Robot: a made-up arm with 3 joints.
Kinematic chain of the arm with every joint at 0, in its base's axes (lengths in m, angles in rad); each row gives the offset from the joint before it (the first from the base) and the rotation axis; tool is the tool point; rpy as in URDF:
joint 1: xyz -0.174 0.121 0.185 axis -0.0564 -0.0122 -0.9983
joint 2: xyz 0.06 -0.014 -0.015 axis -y
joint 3: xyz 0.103 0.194 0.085 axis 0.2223 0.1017 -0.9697
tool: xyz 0.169 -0.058 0.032 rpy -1.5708 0 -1.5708
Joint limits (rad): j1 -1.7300..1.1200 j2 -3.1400..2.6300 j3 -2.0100..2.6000
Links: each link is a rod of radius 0.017 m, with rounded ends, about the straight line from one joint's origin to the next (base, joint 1, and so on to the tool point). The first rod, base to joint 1, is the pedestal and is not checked.
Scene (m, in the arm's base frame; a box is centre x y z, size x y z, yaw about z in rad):
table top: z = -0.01
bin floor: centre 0.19 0.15 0 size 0.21 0.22 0.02 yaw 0.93
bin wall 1: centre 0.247 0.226 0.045 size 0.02 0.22 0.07 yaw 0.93
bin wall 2: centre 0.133 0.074 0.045 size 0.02 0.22 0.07 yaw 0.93
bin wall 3: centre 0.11 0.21 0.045 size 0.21 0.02 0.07 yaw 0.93
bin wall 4: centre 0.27 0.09 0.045 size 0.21 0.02 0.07 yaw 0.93
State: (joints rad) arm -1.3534 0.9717 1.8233
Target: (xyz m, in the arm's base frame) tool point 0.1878 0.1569 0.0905
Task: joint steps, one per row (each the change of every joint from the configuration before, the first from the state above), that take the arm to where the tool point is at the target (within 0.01 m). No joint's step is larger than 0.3 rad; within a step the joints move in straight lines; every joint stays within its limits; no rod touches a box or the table.
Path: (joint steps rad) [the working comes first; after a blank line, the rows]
Joints at the target: 0.2294 -0.6788 0.0219
Straight joint move there: clear.

1: 0.2261 -0.2358 -0.2573
2: 0.2261 -0.2358 -0.2574
3: 0.2261 -0.2358 -0.2573
4: 0.2261 -0.2358 -0.2574
5: 0.2261 -0.2358 -0.2573
6: 0.2261 -0.2358 -0.2573
7: 0.2262 -0.2357 -0.2574

